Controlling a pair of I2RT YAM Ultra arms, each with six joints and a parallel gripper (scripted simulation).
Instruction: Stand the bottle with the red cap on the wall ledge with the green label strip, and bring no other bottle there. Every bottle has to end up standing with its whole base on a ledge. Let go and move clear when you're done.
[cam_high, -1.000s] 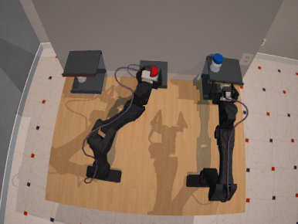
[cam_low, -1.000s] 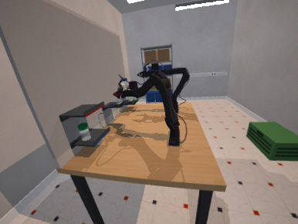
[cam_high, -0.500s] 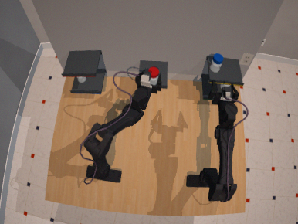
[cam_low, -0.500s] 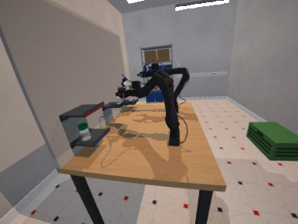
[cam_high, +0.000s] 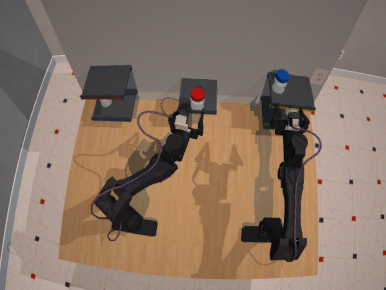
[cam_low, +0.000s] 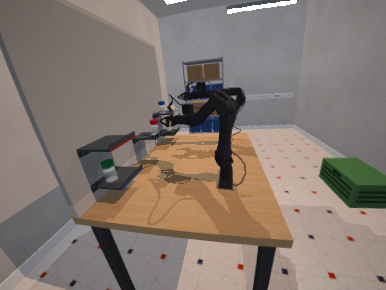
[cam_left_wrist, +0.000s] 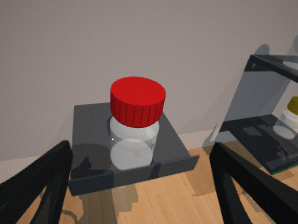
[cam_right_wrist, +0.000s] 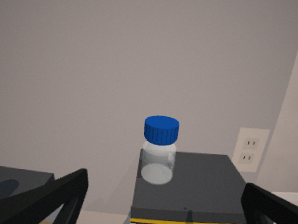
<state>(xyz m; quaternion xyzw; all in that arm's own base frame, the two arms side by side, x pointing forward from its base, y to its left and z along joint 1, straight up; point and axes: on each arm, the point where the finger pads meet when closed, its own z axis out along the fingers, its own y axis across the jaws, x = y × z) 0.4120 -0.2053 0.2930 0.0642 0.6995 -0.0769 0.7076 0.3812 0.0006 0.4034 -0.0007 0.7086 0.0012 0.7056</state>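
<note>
Right now my right hand is 120 mm short of the red-capped bottle, 330 mm to the right of it and 180 mm above it. From my right hand the other things lie so: yellow-capped bottle: 190 mm ahead, 110 mm to the right, 280 mm below; then blue-capped bottle: 180 mm ahead, 90 mm below; then green-capped bottle: 170 mm ahead, 770 mm to the left, 280 mm below.
</note>
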